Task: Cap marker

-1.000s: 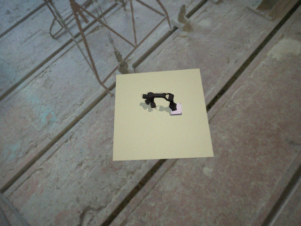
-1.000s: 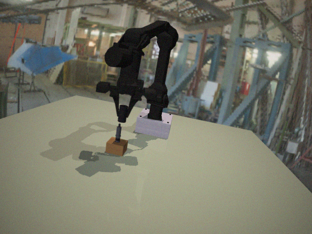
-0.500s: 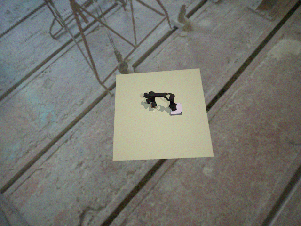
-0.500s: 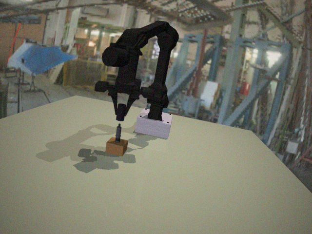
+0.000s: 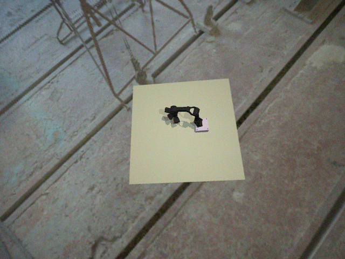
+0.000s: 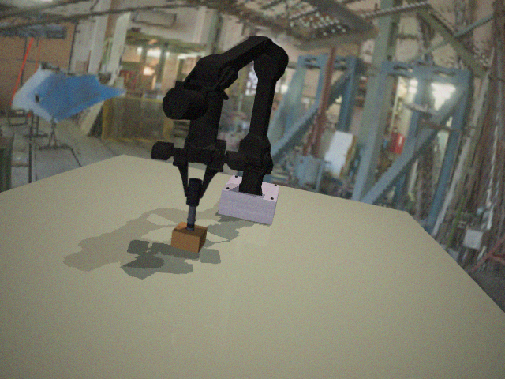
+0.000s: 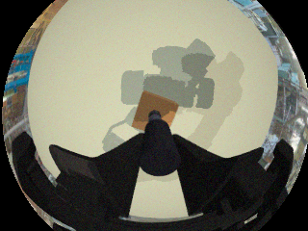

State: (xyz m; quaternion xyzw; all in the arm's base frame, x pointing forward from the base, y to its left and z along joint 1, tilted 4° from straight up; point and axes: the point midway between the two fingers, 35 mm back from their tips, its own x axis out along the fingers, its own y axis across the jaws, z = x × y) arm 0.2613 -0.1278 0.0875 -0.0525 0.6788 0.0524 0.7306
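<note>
My gripper tip is now 9 cm above the orange holder block. The rest, counted from my gripper tip: black cap: 1 cm above.
</note>
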